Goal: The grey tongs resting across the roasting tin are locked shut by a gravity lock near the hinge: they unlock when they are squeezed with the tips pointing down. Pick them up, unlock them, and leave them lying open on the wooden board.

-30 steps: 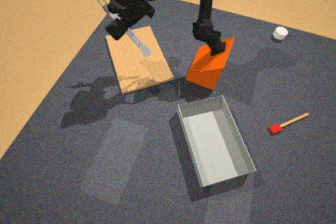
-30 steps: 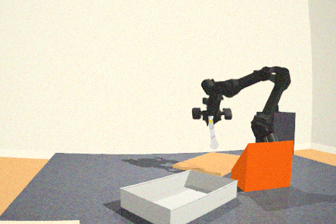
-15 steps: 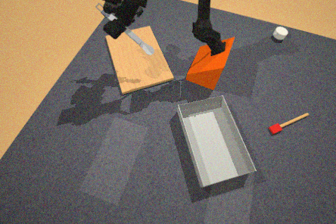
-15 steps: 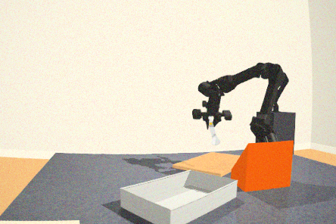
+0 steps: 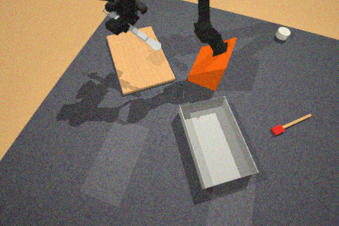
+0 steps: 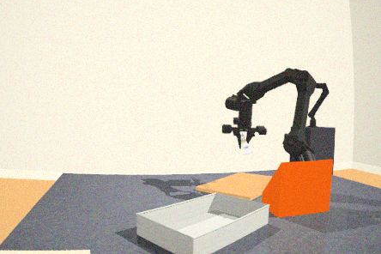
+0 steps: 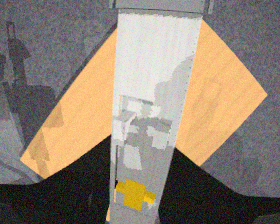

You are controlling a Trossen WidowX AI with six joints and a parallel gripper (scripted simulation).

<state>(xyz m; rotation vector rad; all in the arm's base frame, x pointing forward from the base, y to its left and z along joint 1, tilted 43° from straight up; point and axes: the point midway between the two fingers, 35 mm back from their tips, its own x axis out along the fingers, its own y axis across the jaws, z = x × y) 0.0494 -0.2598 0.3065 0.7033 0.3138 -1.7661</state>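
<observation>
Now: the wooden board 10 mm ahead of my gripper tip, 40 mm to the left of it and 140 mm below it. Also, from my gripper tip: roasting tin: 320 mm ahead, 450 mm to the left, 120 mm below; then yellow lock piece: 10 mm to the left, 40 mm above.
</observation>
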